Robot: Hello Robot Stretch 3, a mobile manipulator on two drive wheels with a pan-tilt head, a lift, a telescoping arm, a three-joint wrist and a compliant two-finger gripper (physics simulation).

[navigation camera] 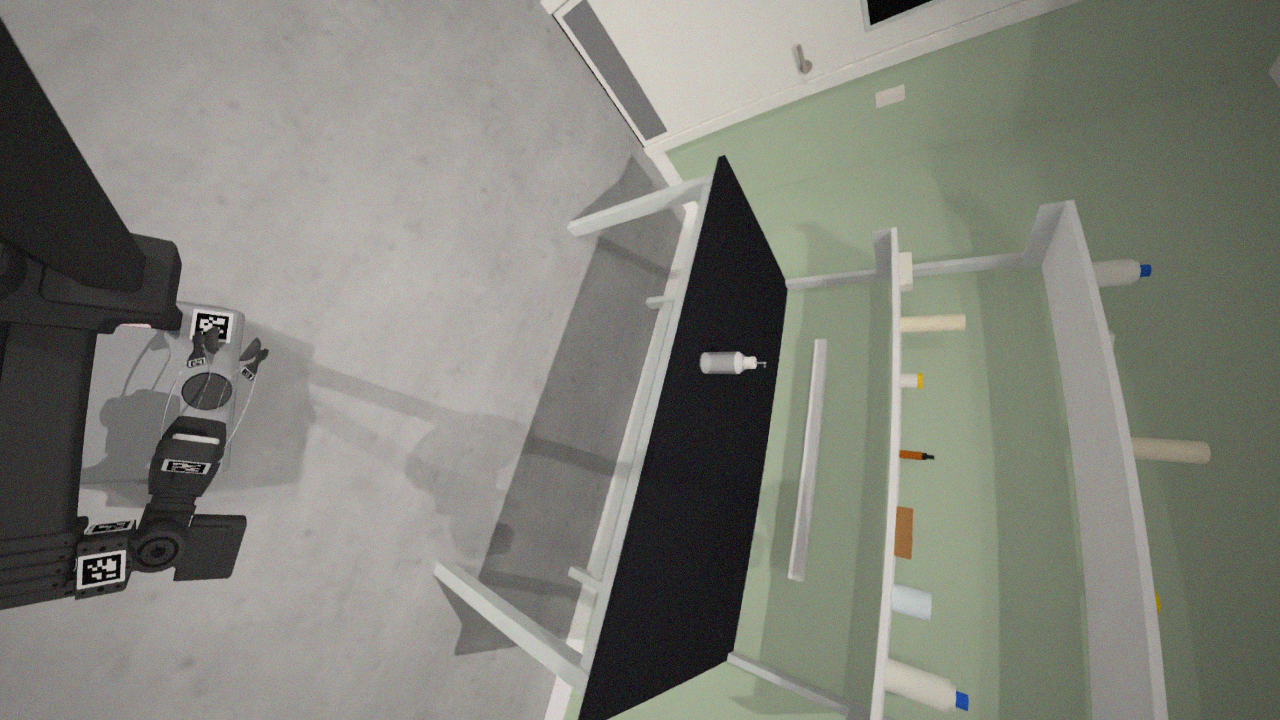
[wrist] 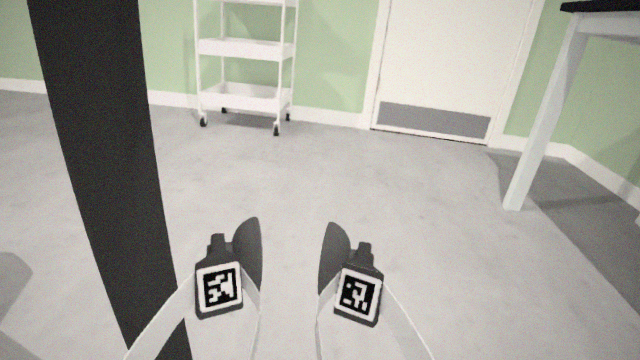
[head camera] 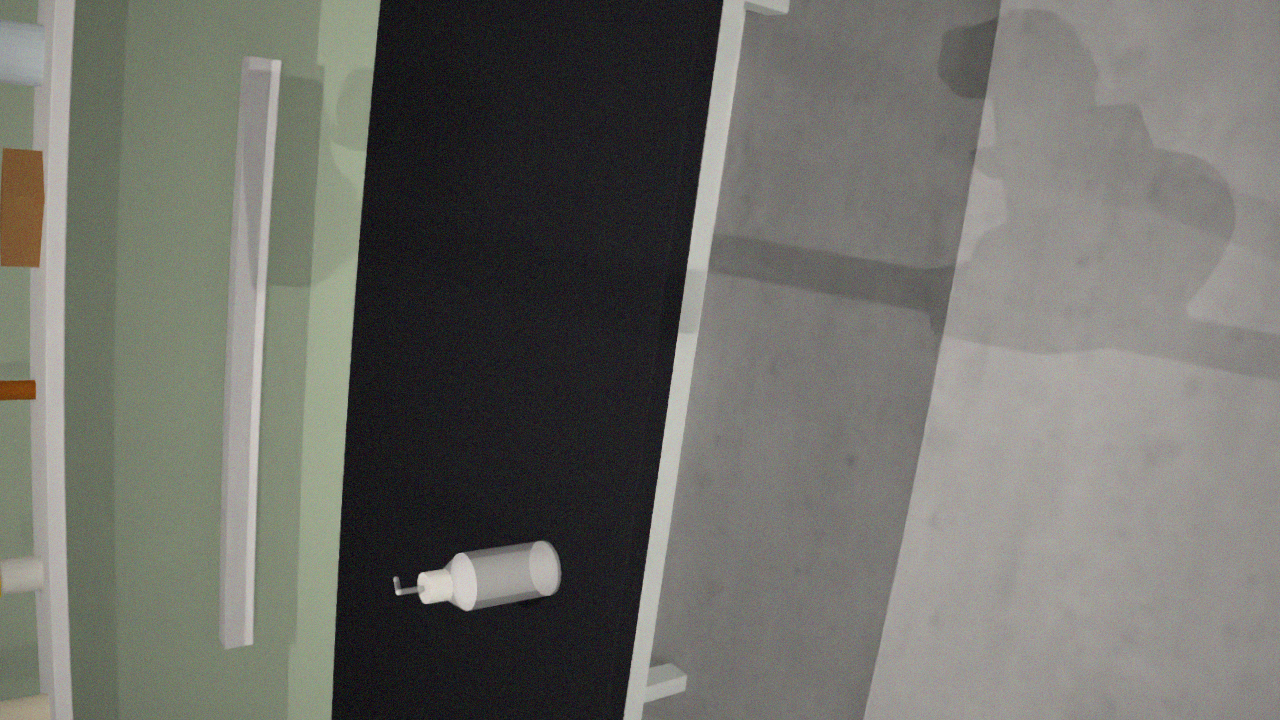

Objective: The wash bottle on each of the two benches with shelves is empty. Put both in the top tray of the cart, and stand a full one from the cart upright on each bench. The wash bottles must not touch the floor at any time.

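Pixels of known places: gripper, fingertip midpoint: [navigation camera: 237,333]; robot's base, link origin: [navigation camera: 206,387].
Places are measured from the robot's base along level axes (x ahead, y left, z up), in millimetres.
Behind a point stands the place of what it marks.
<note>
A translucent wash bottle [head camera: 505,574] {x 901, y 130, z 829 mm} [navigation camera: 723,362] {x 901, y 134, z 833 mm} with a white cap and thin spout stands upright on the black top of a bench [head camera: 519,313] {x 949, y -147, z 762 mm} [navigation camera: 689,501] {x 879, y -237, z 762 mm} with shelves. It looks empty. My gripper [navigation camera: 230,351] {x 31, y 103, z 465 mm} [wrist: 291,244] {x 31, y 103, z 465 mm} is open, with nothing between its fingers. In the navigation camera view it is over the floor near my base, well apart from the bench. The white cart [wrist: 240,50] stands by the far wall in the wrist view. Its middle and bottom trays show there; its top tray and any bottles in it are out of view. The second bench cannot be made out.
The shelf [navigation camera: 895,402] {x 1241, y 48, z 1210 mm} [head camera: 55,358] {x 1178, y -128, z 1209 mm} above the bench holds bottles, cylinders and a brown box [head camera: 22,207] {x 1177, y -292, z 1240 mm} [navigation camera: 904,532] {x 1181, y -290, z 1241 mm}. A higher shelf [navigation camera: 1096,447] {x 1346, y -43, z 1657 mm} also holds items. Bench legs [navigation camera: 510,622] {x 571, y -562, z 435 mm} [wrist: 542,120] reach the floor. A white door [navigation camera: 733,53] {x 1327, y 1532, z 660 mm} [wrist: 450,60] stands beyond. A dark post [wrist: 110,175] crosses the wrist view's left.
</note>
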